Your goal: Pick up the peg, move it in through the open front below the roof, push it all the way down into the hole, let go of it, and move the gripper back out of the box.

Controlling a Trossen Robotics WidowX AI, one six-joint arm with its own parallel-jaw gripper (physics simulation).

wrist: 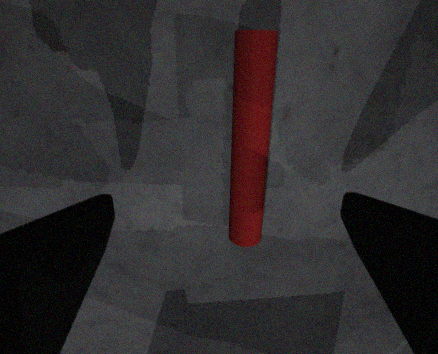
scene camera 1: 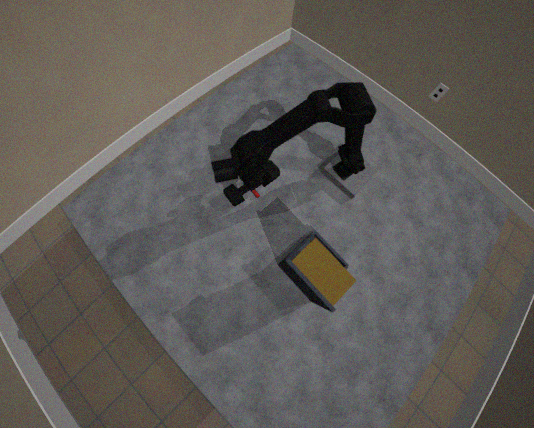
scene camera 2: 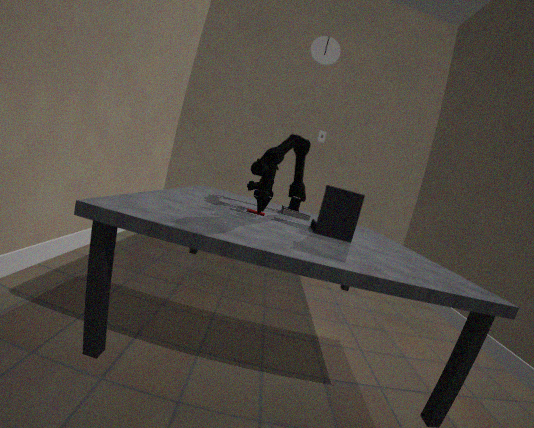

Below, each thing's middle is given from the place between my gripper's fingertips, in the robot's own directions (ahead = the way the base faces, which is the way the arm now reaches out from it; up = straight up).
Now: hand 1 cm past the red peg (wrist: pixel 255 51), 2 cm to the left of it and 1 cm above it. Also, from my hand: box (scene camera 1: pixel 314 266): 1 cm behind, 32 cm to the left, 9 cm above.
